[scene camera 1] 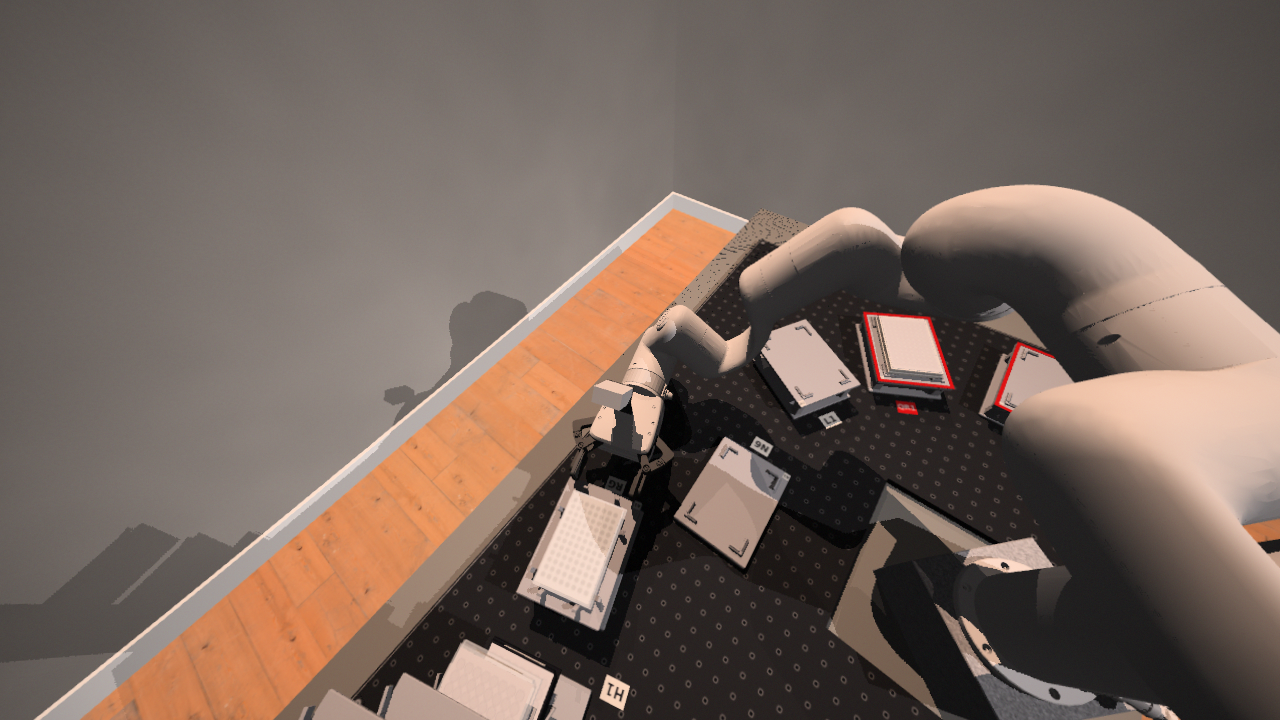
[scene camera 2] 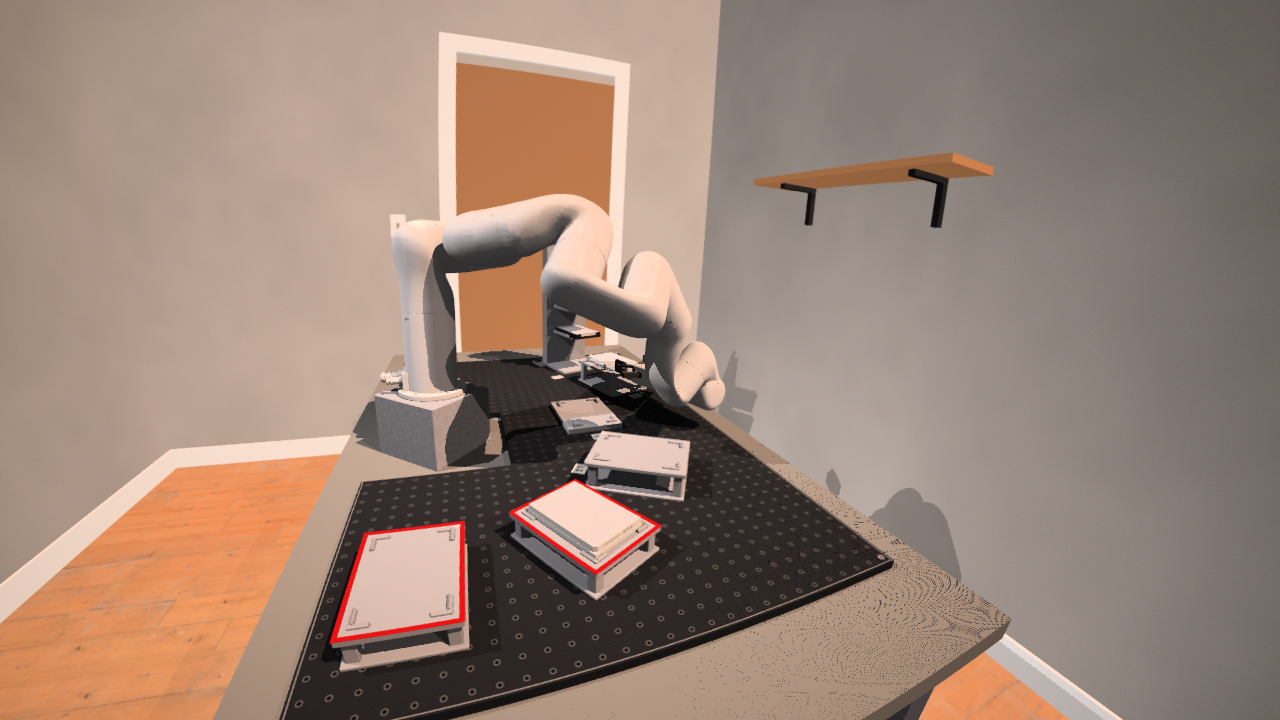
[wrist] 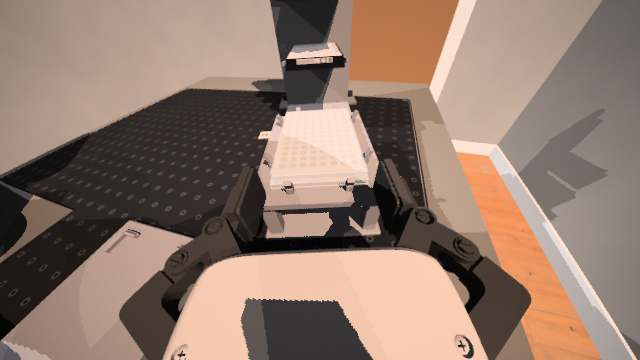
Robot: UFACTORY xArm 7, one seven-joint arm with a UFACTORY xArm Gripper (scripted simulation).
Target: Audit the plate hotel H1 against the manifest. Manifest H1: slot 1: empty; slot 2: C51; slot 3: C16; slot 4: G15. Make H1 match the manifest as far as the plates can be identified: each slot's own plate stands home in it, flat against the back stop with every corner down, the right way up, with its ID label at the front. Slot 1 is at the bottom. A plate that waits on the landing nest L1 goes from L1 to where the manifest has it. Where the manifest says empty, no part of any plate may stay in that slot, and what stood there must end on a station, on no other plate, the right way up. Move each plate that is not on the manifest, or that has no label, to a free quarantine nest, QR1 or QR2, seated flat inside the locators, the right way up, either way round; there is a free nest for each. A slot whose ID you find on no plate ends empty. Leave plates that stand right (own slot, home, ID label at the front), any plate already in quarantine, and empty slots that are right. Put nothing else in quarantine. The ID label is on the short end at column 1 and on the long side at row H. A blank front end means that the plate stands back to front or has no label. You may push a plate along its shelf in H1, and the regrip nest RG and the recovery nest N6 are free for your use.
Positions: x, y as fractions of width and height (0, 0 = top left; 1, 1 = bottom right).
A white well plate shows in scene camera 1 (0.71, 0.48) and in scene camera 2 (0.46, 0.73); in the wrist view it is out of frame.
